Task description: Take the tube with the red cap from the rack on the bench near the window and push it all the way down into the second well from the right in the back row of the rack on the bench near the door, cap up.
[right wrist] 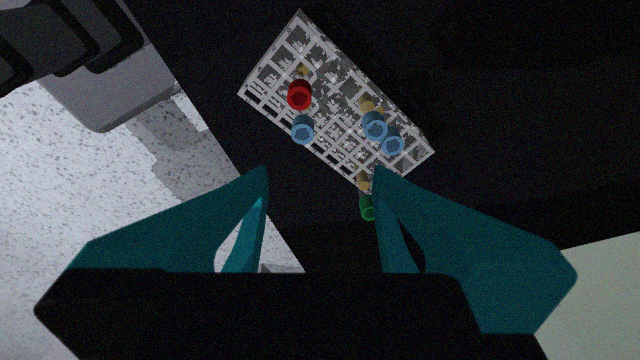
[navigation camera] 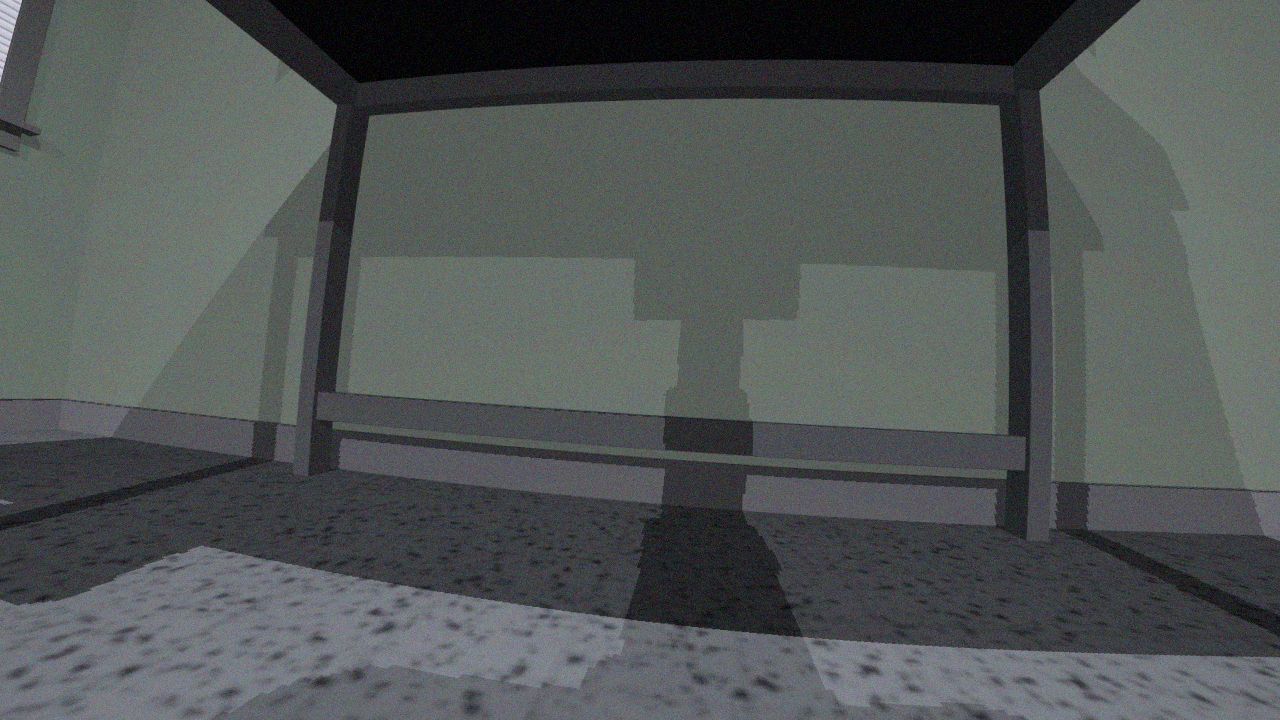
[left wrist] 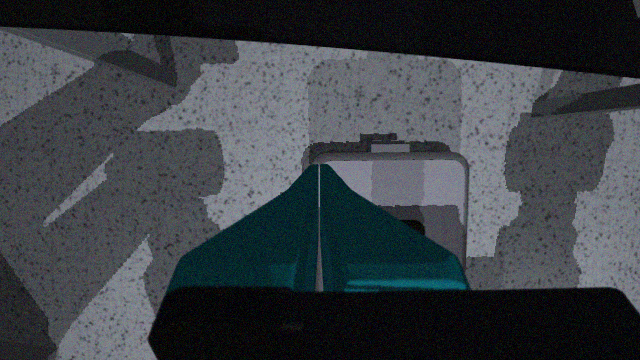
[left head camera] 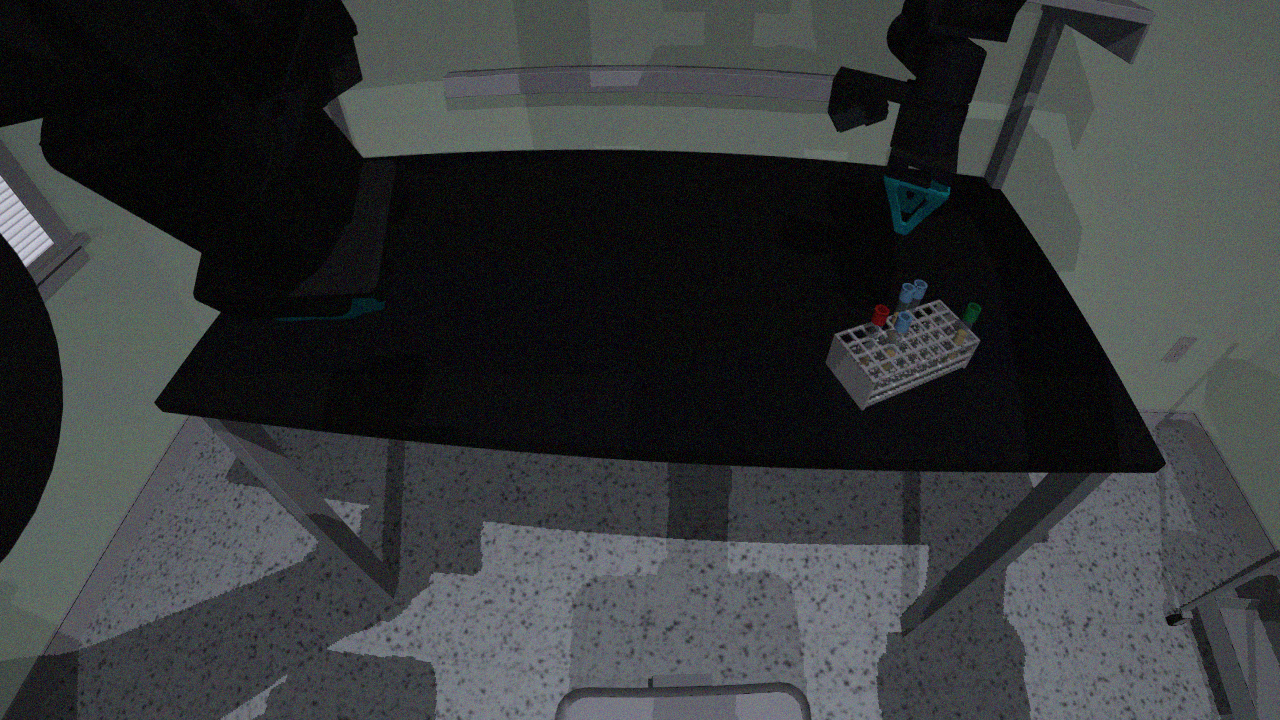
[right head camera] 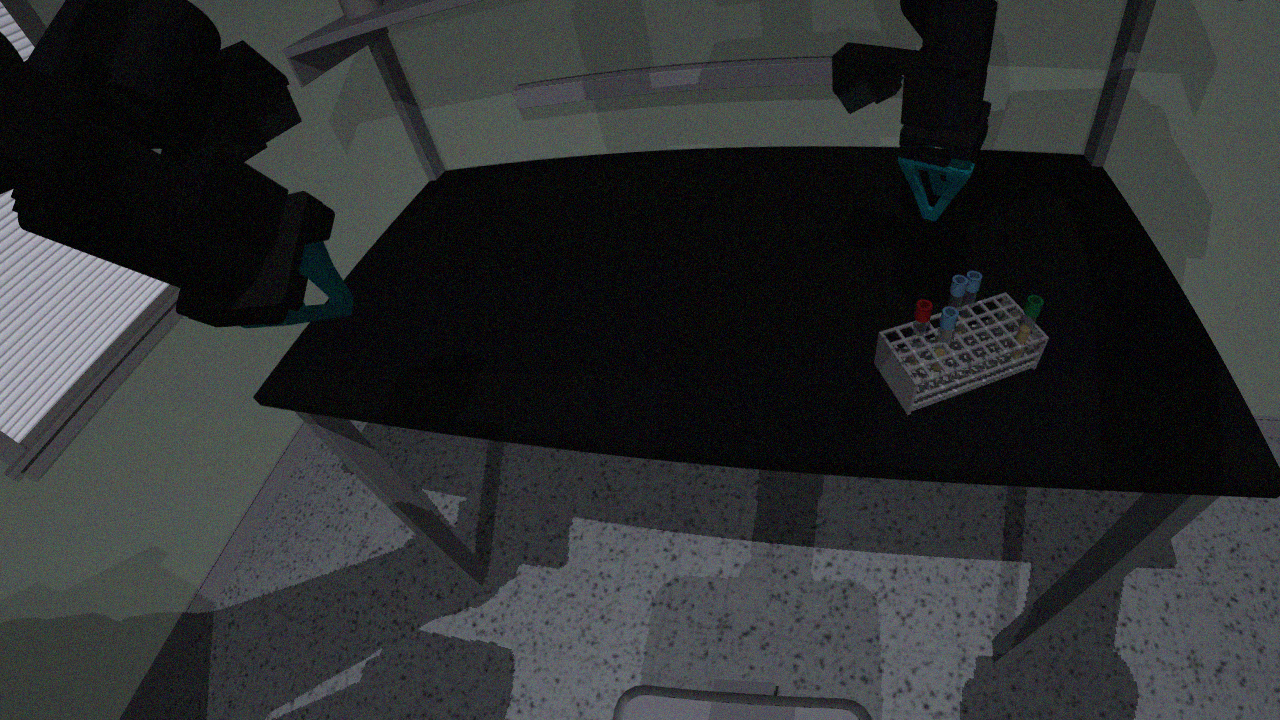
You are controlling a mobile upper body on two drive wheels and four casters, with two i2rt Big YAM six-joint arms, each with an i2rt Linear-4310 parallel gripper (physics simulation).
Labels:
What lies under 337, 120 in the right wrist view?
A white tube rack.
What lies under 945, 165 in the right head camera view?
My right gripper.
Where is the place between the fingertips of my right gripper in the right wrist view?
At 320, 177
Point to a window with blinds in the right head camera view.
At 82, 324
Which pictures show my left gripper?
The left wrist view, the left head camera view and the right head camera view only.

